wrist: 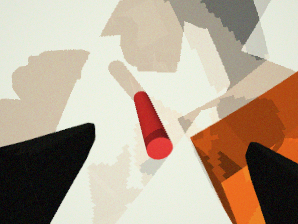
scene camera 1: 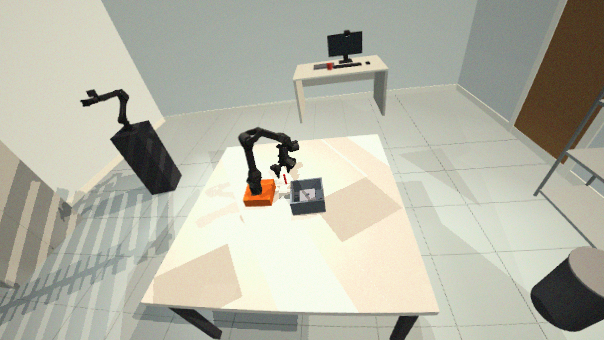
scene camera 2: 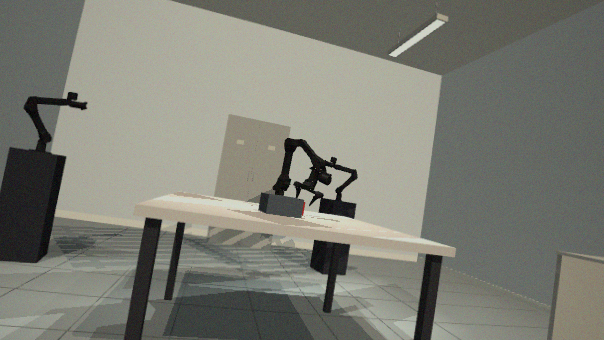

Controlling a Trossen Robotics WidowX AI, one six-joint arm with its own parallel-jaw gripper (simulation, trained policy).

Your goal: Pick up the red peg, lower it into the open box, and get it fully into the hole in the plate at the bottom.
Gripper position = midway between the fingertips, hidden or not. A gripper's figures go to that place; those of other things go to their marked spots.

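My gripper [wrist: 172,141] is 10 cm from the lens. A red peg [wrist: 157,143] is there as well, and the peg is 9 cm from the lens.
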